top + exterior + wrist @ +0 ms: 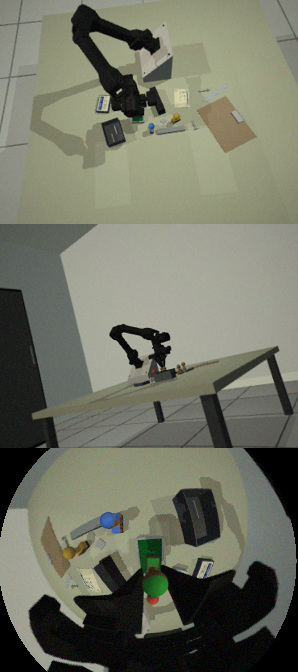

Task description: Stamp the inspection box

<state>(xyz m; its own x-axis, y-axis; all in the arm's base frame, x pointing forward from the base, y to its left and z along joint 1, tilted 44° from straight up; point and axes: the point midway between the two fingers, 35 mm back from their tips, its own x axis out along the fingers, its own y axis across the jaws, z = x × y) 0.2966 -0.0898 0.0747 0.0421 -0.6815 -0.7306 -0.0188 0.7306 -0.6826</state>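
My gripper tip is 22 cm to the right of the cream card, 7 cm above it and 6 cm past it. From my gripper tip the other things lie so: green-knobbed stamp: 1 cm below; then red stamp: 9 cm behind, 5 cm below; then green ink pad: 7 cm below.
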